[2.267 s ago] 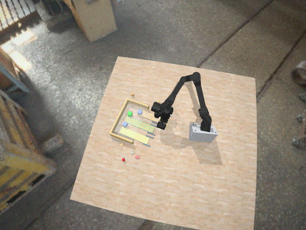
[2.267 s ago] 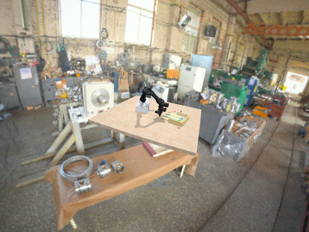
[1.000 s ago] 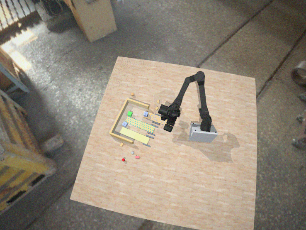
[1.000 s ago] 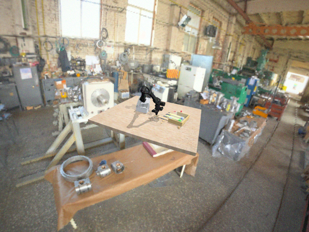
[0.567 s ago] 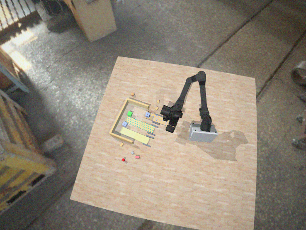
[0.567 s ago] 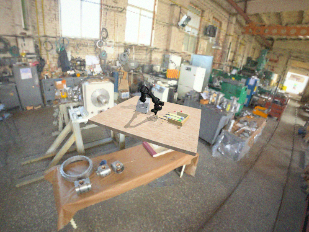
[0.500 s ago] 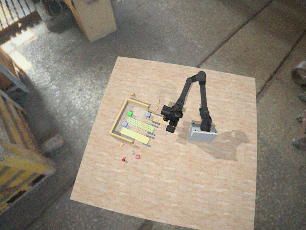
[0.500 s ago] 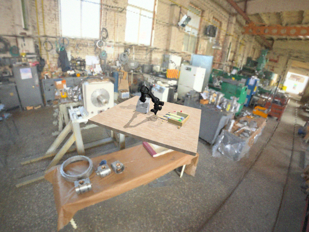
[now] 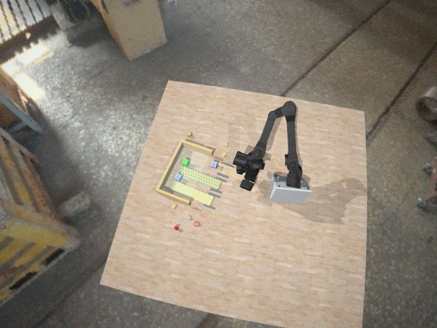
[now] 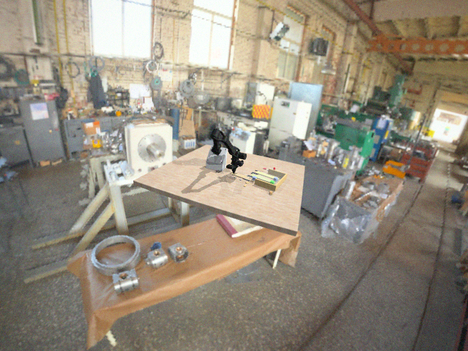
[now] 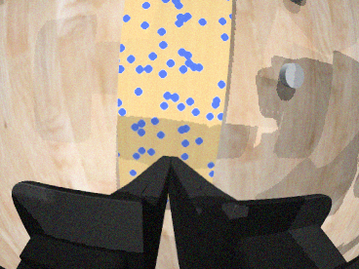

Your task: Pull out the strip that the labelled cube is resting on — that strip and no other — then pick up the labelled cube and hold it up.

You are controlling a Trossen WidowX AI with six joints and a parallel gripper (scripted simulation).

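The strip is 10 cm ahead of my gripper tip and 1 cm to the right of it.
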